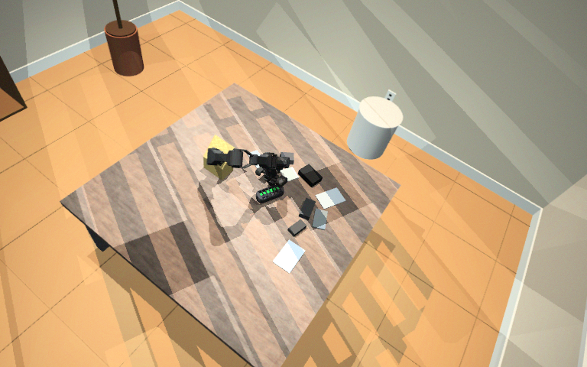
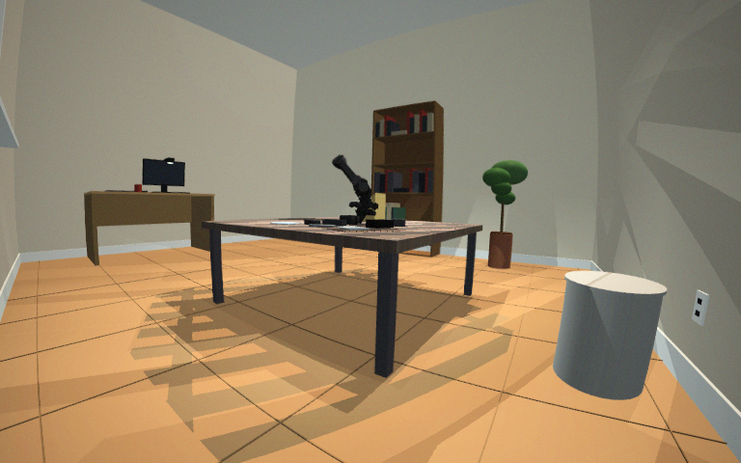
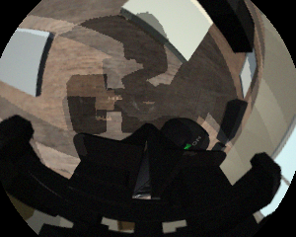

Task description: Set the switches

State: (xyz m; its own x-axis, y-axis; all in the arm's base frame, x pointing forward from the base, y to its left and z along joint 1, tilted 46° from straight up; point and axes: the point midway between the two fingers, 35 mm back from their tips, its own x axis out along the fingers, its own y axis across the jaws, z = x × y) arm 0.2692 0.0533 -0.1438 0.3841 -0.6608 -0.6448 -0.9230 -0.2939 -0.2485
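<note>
My gripper tip is 140 mm to the right of the cream card. Round my gripper tip: dark box 90 mm ahead, 210 mm to the left, 10 mm above; grey plate 310 mm ahead, 30 mm to the left.
</note>
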